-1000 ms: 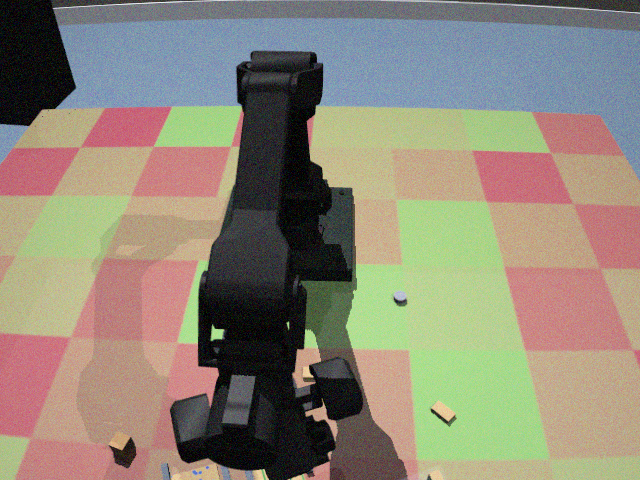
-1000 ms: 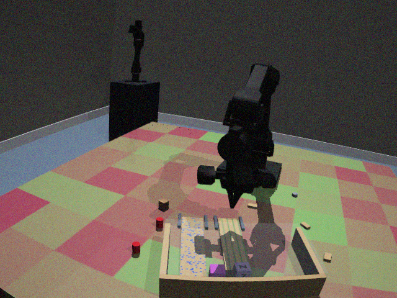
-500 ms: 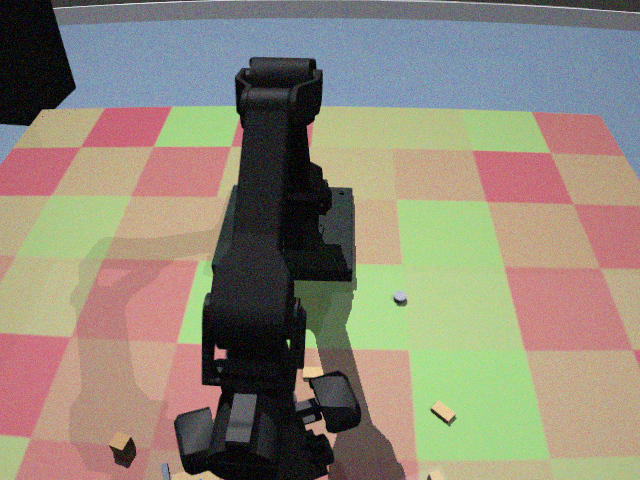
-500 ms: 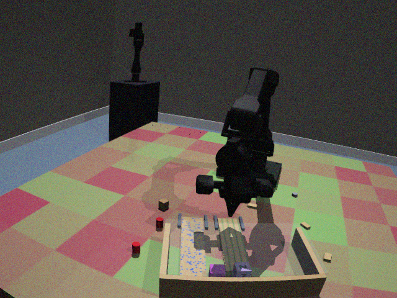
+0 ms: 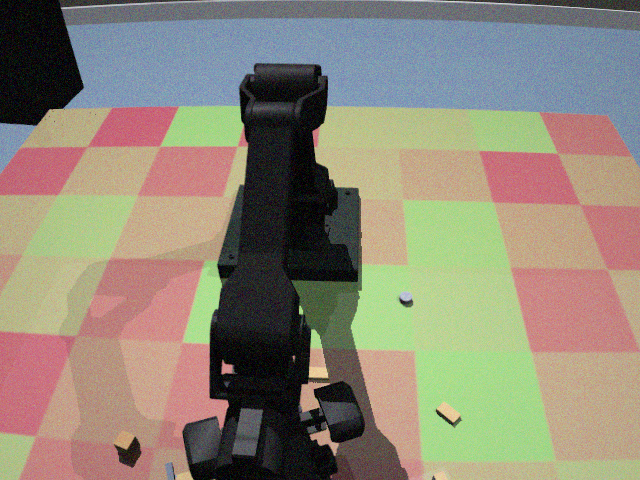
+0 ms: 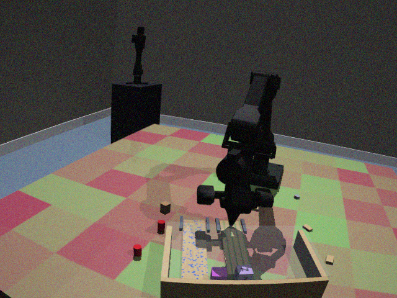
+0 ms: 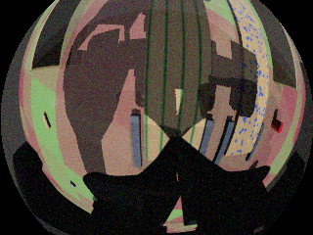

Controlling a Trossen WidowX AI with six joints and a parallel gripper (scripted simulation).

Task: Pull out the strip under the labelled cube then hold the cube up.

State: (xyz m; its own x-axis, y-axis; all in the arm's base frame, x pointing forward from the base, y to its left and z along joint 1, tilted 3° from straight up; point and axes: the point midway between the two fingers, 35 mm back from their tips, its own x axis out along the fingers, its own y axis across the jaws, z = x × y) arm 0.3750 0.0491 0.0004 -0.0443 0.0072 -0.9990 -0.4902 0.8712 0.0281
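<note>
The striped strip lies 9 cm ahead of my gripper tip, 5 cm to the left of it and 1 cm below it. From my gripper tip the other things lie so: tan cube: 19 cm to the right, 1 cm ahead.
</note>
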